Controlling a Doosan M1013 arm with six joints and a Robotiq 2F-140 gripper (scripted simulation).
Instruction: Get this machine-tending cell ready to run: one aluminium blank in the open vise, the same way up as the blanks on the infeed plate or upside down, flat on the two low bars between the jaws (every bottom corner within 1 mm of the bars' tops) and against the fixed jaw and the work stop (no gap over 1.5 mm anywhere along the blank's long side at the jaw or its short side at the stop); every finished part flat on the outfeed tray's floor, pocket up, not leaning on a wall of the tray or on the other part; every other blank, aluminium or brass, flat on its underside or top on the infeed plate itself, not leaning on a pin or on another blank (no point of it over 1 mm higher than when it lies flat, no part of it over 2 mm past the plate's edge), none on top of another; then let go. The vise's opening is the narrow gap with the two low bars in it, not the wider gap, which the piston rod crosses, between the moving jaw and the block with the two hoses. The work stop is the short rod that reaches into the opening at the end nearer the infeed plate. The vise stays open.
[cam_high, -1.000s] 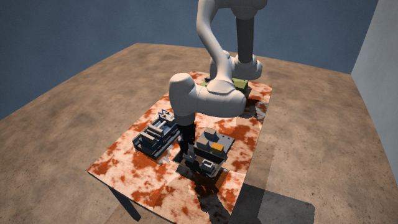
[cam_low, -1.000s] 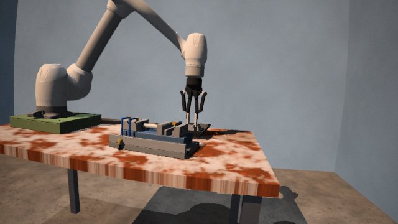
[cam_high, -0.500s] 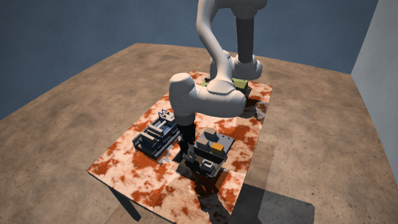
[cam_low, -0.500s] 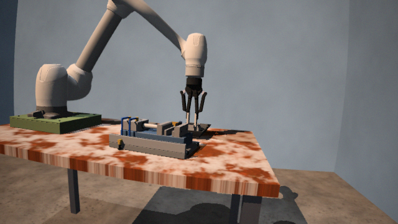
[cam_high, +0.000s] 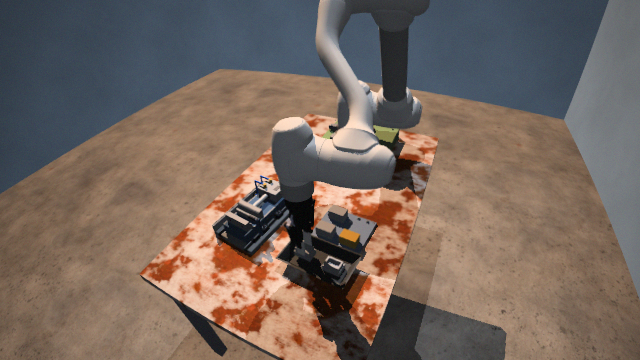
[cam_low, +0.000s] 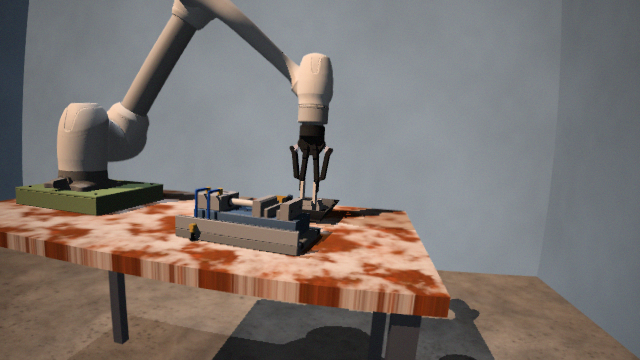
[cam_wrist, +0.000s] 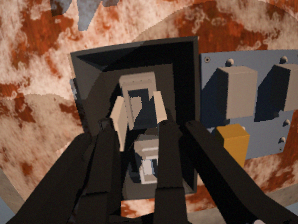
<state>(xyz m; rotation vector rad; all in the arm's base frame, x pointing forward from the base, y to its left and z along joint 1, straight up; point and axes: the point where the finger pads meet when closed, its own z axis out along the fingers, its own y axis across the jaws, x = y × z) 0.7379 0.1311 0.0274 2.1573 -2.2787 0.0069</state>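
Now: the aluminium blank 12 cm behind my hand, 1 cm to the left of it and 6 cm below it. Also, from my hand: brass blank: 12 cm behind, 10 cm to the left, 6 cm below; infeed plate: 17 cm behind, 6 cm to the left, 8 cm below; vise: 9 cm behind, 25 cm to the right, 4 cm below.
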